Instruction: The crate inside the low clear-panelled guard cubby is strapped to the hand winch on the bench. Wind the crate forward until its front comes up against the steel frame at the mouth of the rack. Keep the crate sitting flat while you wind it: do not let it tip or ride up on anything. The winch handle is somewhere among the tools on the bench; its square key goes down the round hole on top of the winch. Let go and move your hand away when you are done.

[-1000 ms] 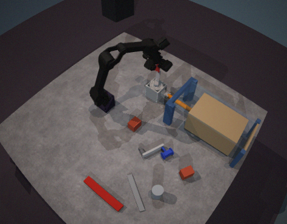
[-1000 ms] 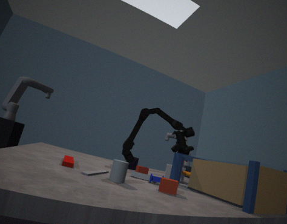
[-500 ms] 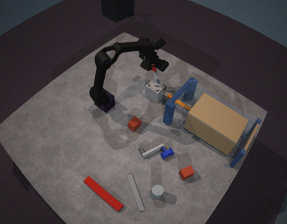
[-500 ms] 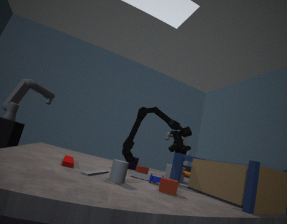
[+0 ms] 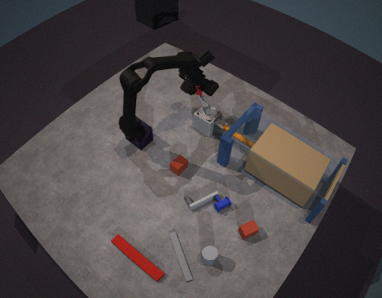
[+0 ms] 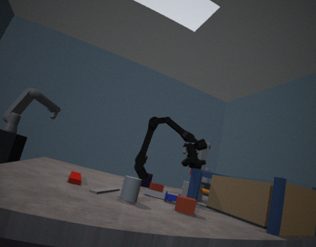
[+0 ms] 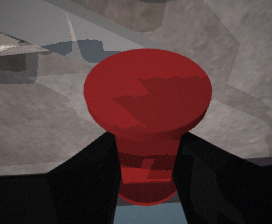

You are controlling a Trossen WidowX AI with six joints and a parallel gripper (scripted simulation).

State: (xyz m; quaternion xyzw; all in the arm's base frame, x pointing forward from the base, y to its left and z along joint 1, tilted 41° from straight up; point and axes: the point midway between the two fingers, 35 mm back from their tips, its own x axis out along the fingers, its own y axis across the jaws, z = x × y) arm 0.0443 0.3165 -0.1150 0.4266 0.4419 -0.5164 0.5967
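My gripper tip is now 30 mm to the left of the winch handle with red knob, 30 mm short of it and 30 mm above it. Round my gripper tip: blue t-shaped piece (400 mm ahead, 300 mm to the right, 120 mm below); then grey strip (560 mm to the right, 460 mm ahead, 130 mm below); then grey winch (100 mm below, 80 mm ahead, 70 mm to the right).
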